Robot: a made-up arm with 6 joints. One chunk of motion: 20 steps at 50 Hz.
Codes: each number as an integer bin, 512 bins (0 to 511) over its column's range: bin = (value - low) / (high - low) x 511, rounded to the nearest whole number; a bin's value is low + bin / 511 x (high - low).
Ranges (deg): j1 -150.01..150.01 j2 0..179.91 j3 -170..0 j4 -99.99..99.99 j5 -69.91..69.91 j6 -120.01..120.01
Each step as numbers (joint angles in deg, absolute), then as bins.
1 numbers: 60.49 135.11 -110.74 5.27 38.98 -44.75
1 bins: 359 384 178 269 398 160
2 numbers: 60.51 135.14 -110.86 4.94 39.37 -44.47
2 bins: 359 384 178 268 399 161
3 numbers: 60.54 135.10 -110.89 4.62 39.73 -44.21
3 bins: 359 384 178 267 401 161
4 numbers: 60.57 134.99 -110.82 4.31 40.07 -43.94
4 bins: 359 383 178 267 402 162
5 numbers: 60.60 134.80 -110.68 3.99 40.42 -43.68
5 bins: 359 383 178 266 403 163
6 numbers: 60.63 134.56 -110.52 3.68 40.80 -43.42
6 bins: 359 382 179 265 405 163
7 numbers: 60.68 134.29 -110.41 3.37 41.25 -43.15
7 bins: 359 381 179 264 406 164
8 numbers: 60.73 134.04 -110.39 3.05 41.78 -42.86
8 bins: 359 381 179 263 408 164
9 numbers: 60.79 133.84 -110.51 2.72 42.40 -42.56
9 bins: 359 380 179 262 410 165
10 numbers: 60.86 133.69 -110.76 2.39 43.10 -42.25
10 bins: 359 380 178 262 413 166
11 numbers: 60.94 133.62 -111.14 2.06 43.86 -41.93
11 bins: 359 380 177 261 416 166
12 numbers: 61.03 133.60 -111.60 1.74 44.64 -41.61
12 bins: 359 379 176 260 419 167
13 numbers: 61.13 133.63 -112.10 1.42 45.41 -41.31
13 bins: 360 380 174 259 421 168
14 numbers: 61.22 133.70 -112.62 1.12 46.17 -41.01
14 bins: 360 380 172 258 424 168
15 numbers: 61.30 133.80 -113.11 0.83 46.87 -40.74
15 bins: 360 380 171 258 427 169
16 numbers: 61.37 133.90 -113.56 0.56 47.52 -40.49
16 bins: 360 380 170 257 429 169
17 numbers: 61.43 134.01 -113.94 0.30 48.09 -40.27
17 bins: 360 381 169 256 431 170
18 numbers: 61.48 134.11 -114.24 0.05 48.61 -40.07
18 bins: 360 381 168 256 433 170
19 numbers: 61.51 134.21 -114.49 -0.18 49.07 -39.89
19 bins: 360 381 167 255 435 171
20 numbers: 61.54 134.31 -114.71 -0.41 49.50 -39.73
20 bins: 360 381 166 254 436 171
